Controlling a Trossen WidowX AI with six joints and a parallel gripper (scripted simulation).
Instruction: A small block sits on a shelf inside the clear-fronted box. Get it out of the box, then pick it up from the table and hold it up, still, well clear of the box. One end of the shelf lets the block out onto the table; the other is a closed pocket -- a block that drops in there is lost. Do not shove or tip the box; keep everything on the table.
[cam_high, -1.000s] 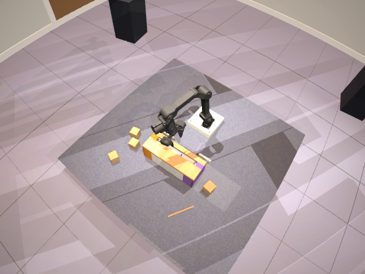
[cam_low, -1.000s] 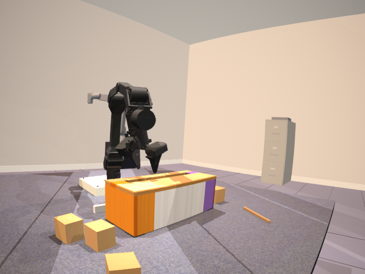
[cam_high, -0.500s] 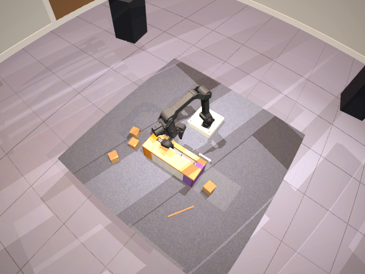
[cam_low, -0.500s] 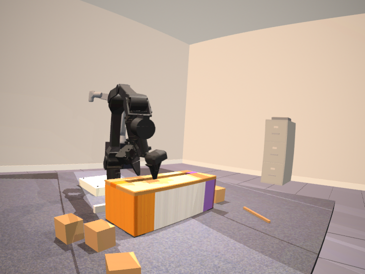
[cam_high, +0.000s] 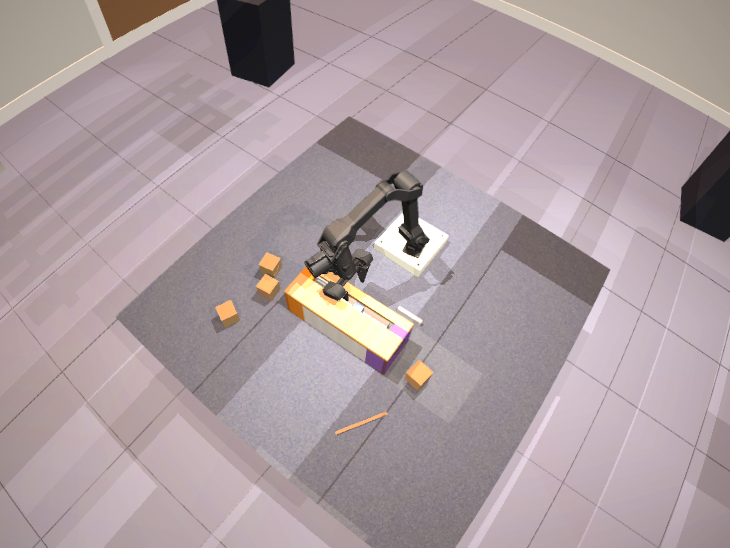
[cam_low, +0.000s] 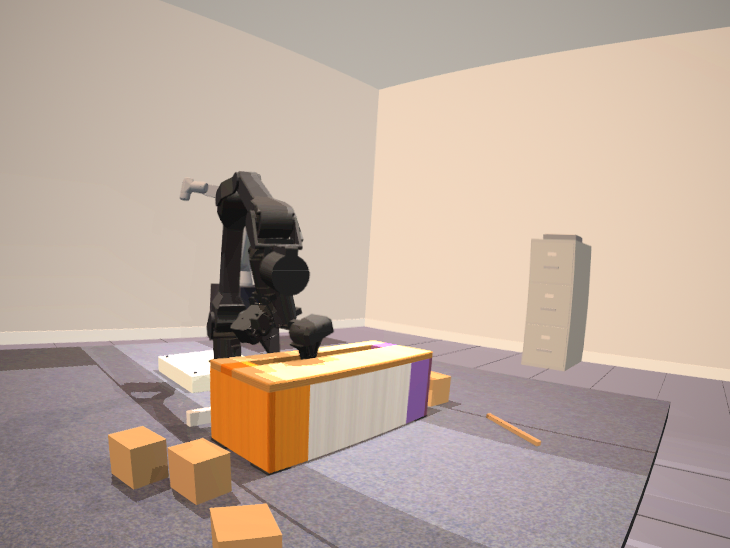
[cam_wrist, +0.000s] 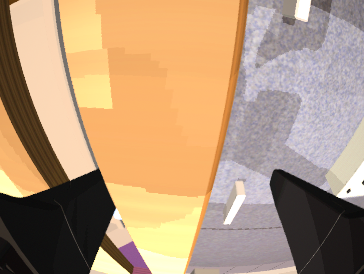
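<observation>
Now: gripper tip 4 cm short of the box, 2 cm to the right of it and 4 cm above it. From my gripper tip the other things lie so: thin stick 34 cm ahead, 20 cm to the left, 9 cm below; pale blue block 5 cm ahead, 3 cm to the left, 1 cm below.
</observation>
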